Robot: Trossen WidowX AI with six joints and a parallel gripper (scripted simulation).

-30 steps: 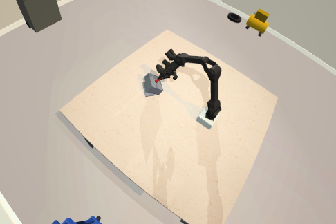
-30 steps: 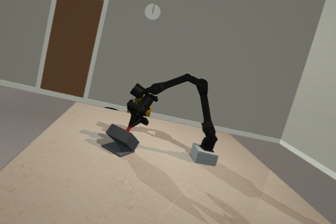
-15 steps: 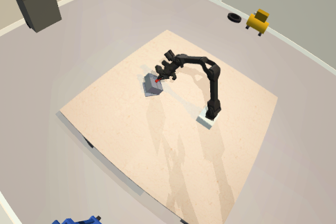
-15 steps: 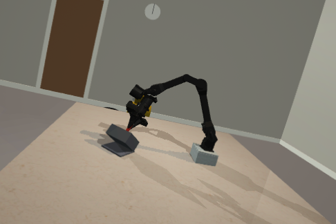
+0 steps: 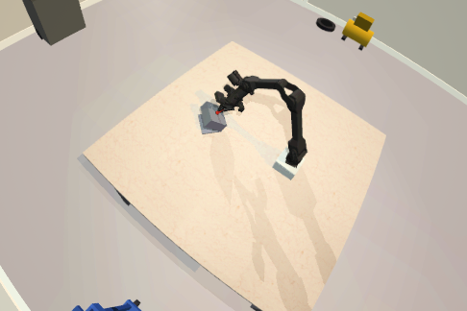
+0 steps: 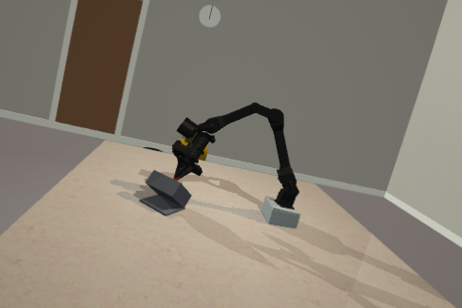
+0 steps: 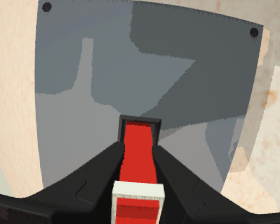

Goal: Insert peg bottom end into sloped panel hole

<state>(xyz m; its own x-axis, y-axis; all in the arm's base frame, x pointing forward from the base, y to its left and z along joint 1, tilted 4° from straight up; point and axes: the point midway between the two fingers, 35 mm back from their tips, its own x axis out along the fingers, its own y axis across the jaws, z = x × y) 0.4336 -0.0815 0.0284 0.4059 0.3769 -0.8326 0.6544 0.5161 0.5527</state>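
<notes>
My gripper tip is now 10 mm past the red square peg, 10 mm to the left of it and 10 mm below it. Round my gripper tip: sloped grey panel 20 mm ahead, 20 mm to the left, 40 mm below.
</notes>
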